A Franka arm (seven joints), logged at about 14 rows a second.
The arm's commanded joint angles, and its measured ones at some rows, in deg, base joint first. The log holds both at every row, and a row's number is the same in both.
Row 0, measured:
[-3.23, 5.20, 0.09, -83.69, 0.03, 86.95, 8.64]
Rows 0 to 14, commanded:
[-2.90, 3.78, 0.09, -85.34, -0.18, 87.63, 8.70]
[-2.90, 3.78, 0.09, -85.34, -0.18, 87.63, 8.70]
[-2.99, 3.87, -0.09, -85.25, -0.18, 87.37, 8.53]
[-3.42, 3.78, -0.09, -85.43, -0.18, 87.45, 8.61]
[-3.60, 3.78, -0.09, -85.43, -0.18, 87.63, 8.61]
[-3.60, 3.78, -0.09, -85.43, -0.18, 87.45, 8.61]
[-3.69, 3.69, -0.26, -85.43, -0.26, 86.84, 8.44]
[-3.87, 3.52, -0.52, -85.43, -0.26, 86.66, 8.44]
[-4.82, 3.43, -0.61, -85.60, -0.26, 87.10, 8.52]
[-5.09, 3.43, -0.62, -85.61, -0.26, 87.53, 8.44]
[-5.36, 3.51, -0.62, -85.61, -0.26, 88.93, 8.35]
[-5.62, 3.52, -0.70, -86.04, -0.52, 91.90, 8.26]
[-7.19, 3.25, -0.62, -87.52, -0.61, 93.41, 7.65]
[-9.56, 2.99, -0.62, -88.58, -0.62, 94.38, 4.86]
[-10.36, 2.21, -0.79, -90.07, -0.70, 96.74, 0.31]
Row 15, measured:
[-7.39, 5.02, -1.22, -85.29, -0.09, 92.46, 5.95]
